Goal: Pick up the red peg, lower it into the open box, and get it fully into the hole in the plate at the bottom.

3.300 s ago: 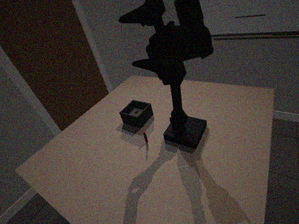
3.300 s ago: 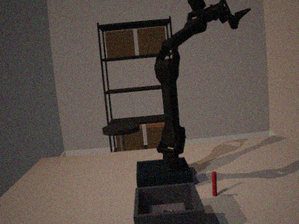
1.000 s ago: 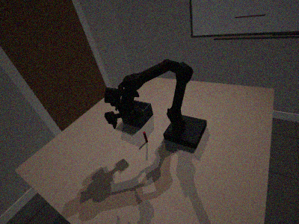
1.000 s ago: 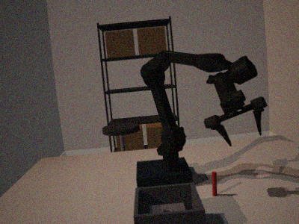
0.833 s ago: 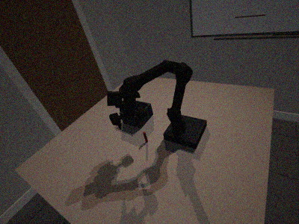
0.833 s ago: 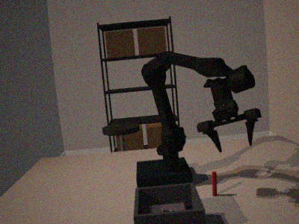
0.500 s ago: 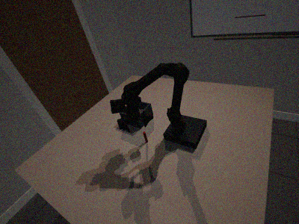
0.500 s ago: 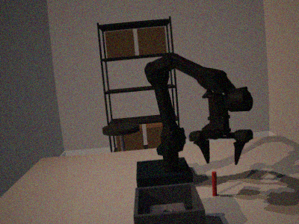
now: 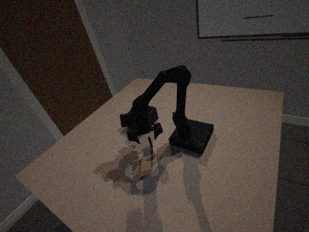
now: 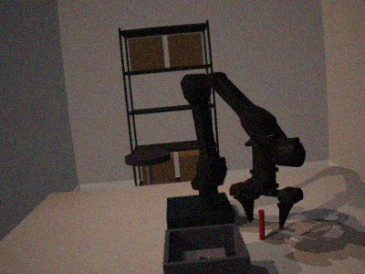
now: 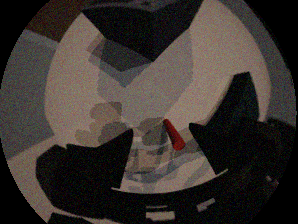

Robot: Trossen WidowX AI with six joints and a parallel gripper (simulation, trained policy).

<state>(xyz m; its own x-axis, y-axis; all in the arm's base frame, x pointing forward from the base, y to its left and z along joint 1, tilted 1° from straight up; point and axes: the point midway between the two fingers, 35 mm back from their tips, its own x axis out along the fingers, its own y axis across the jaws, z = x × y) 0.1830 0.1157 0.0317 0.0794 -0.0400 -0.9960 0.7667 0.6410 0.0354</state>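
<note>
My gripper tip is now 20 mm past the red peg and 10 mm above it. Round my gripper tip: dark box (180 mm to the right, 150 mm ahead, 20 mm below); grey plate (180 mm to the right, 150 mm ahead).
</note>
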